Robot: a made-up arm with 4 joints.
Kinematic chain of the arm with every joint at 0, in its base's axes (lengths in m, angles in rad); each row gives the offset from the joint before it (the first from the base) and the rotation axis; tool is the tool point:
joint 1: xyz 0 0 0.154 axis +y
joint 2: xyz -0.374 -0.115 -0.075 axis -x
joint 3: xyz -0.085 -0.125 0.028 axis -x
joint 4: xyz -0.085 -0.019 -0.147 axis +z
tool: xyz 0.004 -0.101 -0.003
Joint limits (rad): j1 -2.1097..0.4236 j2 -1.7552..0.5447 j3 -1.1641..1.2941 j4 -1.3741..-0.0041
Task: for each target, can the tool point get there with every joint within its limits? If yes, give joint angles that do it. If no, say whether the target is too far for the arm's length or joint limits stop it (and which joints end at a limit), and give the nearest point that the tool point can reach.
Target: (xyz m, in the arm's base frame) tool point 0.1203 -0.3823 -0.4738
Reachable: yes | joints -1.7608 0.3411 0.9368 -1.2694
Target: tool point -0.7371 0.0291 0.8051
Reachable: no: too far | nearest point -0.6127 -0.0449 0.3577 | short by 0.470 m
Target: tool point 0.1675 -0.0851 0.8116
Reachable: no: joint limits stop it (at a limit: joint 1, joint 2, joint 3, joint 4) | nearest point -0.4231 -0.3203 0.5304 | short by 0.695 m
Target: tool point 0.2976 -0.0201 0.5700
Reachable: no: joint limits stop it (at a limit: joint 1, joint 2, joint 4) | nearest point 0.6060 -0.0523 -0.1133 | short by 0.750 m
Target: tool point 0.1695 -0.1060 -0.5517
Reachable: yes | joints -1.3061 -1.4490 0.7457 -1.2033
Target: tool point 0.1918 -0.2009 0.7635
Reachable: no: joint limits stop it (at a limit: joint 1, joint 2, joint 3, joint 4) | nearest point -0.4231 -0.3203 0.5304 | short by 0.668 m
